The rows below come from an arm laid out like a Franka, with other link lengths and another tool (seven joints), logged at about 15 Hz.
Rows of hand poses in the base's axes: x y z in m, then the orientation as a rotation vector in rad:
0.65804 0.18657 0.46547 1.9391 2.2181 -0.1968
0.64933 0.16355 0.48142 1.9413 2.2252 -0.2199
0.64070 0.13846 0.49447 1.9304 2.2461 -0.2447
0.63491 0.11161 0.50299 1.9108 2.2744 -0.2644
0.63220 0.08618 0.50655 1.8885 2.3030 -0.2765
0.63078 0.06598 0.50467 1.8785 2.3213 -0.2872
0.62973 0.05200 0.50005 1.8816 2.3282 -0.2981
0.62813 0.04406 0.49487 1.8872 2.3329 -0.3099
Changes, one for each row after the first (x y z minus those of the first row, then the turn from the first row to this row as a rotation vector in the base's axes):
-0.00871 -0.02302 0.01595 -0.0060 0.0164 0.0000
-0.01734 -0.04811 0.02900 -0.0116 0.0365 0.0124
-0.02313 -0.07496 0.03752 -0.0149 0.0551 0.0327
-0.02584 -0.10039 0.04108 -0.0156 0.0693 0.0549
-0.02726 -0.12059 0.03920 -0.0152 0.0817 0.0664
-0.02831 -0.13457 0.03458 -0.0148 0.0925 0.0665
-0.02991 -0.14251 0.02940 -0.0149 0.1034 0.0643

